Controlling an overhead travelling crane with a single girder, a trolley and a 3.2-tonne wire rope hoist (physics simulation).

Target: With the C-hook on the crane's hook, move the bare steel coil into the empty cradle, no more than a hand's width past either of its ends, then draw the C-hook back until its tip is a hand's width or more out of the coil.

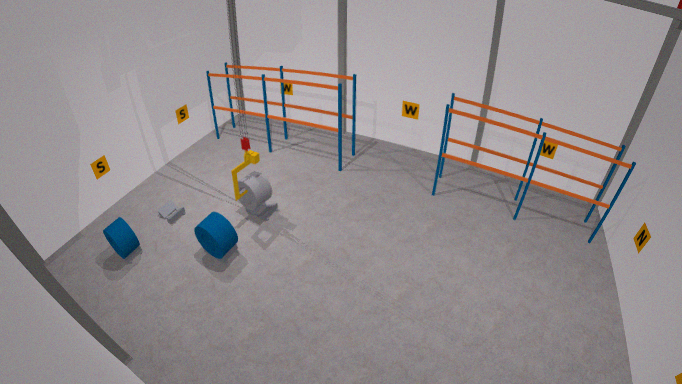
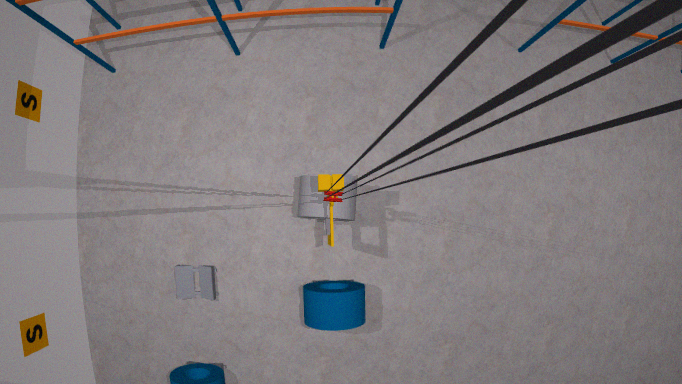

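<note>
The bare steel coil point(image 1: 261, 191) point(image 2: 309, 202) is light grey and appears to sit on a grey cradle point(image 1: 270, 207); a small gap between them could not be made out. The empty cradle point(image 1: 171, 212) point(image 2: 185, 282) is a low grey block with two sloped sides, on the floor towards the S wall. My yellow C-hook point(image 1: 235, 184) point(image 2: 331, 227) hangs upright from the red hook block point(image 1: 245, 144) point(image 2: 333, 199). Its upper arm and counterweight are over the coil, and its back stands apart from the near end. Its lower arm reaches into the bore; the tip is hidden. It appears open, not bearing the coil.
A blue coil point(image 1: 216, 235) point(image 2: 334, 306) lies on the floor near the bare coil. Another blue coil point(image 1: 121, 238) point(image 2: 197, 375) lies closer to the S wall, beyond the empty cradle. Blue and orange racks point(image 1: 340, 127) point(image 1: 529, 177) stand along the W wall.
</note>
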